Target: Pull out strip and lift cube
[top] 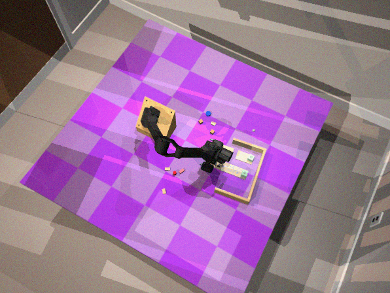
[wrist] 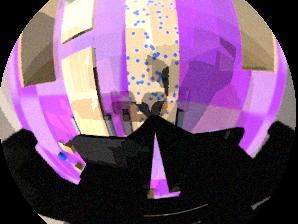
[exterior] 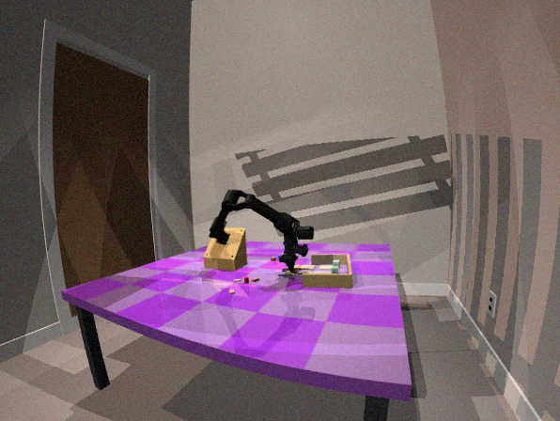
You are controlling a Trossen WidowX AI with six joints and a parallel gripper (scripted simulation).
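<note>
Now: the strip 1 cm ahead of my gripper tip and 10 cm to the left of it. From my gripper tip the other things lie so: red piece: 14 cm behind, 17 cm to the right, 1 cm above; then blue disc: 17 cm behind, 25 cm to the left.
</note>
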